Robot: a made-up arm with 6 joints.
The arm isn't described. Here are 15 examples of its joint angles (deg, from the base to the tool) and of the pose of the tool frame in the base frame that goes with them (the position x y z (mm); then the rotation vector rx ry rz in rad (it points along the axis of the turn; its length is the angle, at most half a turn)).
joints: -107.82 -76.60 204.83 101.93 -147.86 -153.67
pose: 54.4 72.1 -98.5 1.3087 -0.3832 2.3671
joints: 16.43 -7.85 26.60 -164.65 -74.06 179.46
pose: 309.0 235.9 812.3 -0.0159 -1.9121 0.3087
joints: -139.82 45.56 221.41 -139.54 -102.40 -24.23
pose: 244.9 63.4 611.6 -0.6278 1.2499 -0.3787
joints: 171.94 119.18 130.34 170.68 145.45 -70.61
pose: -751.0 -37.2 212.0 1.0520 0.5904 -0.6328
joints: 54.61 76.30 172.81 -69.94 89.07 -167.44
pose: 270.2 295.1 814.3 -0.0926 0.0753 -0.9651
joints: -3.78 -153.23 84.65 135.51 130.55 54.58
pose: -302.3 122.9 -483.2 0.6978 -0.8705 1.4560
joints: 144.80 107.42 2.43 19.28 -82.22 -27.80
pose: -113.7 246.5 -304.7 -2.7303 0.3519 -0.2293
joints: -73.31 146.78 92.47 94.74 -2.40 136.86
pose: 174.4 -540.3 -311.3 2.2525 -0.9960 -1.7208
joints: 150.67 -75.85 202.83 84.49 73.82 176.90
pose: 96.4 -38.3 -104.6 -1.3210 2.6199 0.3078
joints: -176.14 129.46 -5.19 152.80 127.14 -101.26
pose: 39.7 -125.7 -328.7 1.4815 -1.4024 0.8887
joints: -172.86 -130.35 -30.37 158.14 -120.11 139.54
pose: 395.2 -85.2 498.2 -2.3565 -0.3063 1.0748
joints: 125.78 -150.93 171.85 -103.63 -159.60 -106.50
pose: -103.6 85.7 -421.6 2.2155 -1.6482 1.0499
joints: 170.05 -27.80 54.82 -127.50 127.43 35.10
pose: -36.7 -82.6 993.9 0.9200 1.9539 0.2474
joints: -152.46 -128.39 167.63 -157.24 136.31 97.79
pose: 149.6 -71.7 -389.8 -1.2800 -0.8478 0.3270
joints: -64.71 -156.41 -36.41 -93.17 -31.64 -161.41
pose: -95.1 220.0 436.3 2.1036 0.6760 1.5021
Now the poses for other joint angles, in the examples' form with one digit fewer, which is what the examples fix.
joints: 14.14 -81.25 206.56 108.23 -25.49 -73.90
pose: -57 32 -97 -0.933 1.086 0.184
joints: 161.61 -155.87 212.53 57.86 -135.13 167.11
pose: -272 171 149 1.325 0.692 -0.024
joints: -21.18 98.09 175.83 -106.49 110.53 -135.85
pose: 533 -163 639 -0.378 1.081 -1.360
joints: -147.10 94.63 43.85 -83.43 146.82 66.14
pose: -436 -263 -222 0.450 -0.693 1.306
